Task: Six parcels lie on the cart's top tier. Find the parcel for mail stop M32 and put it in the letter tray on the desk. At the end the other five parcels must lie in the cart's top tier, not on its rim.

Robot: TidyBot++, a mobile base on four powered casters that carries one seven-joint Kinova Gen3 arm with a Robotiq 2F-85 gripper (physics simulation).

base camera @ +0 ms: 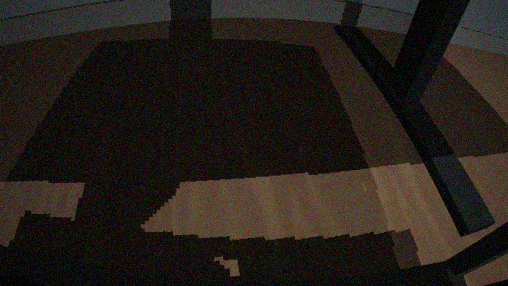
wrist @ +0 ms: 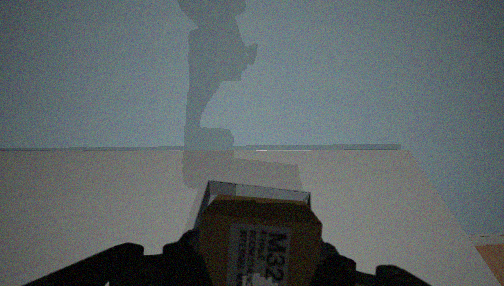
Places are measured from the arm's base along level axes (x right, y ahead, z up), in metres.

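Where they show: gripper, fingertip midpoint: (wrist: pixel 257 245).
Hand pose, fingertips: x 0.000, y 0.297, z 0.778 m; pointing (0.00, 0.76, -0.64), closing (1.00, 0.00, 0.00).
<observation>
After its pixels a point has its place.
A brown parcel (wrist: pixel 260 215) @(x 0.000, y 0.286, z 0.820 m) with a white label reading M32 fills the bottom middle of the wrist view, in shadow. My gripper (wrist: pixel 257 245) @(x 0.000, y 0.297, z 0.778 m) is shut on it, with one dark finger at each side. The grey letter tray (wrist: pixel 272 191) @(x 0.037, y 0.692, z 0.375 m) is on the desk (wrist: pixel 390 210) @(x 0.347, y 0.701, z 0.323 m); its far wall and part of its left wall show just beyond the parcel. The parcel covers the rest of the tray, so its height above the tray floor is hidden. The cart and the other five parcels do not show in either view.
The blue wall (wrist: pixel 350 75) @(x 0.238, y 0.981, z 0.557 m) stands behind the desk's far edge, with the arm's shadow on it. In the base camera view a dark desk leg (base camera: pixel 430 45) @(x 0.368, y 0.523, z -0.219 m) rises from a long foot (base camera: pixel 462 200) at the right. A dark bar (base camera: pixel 482 250) crosses the lower right corner.
</observation>
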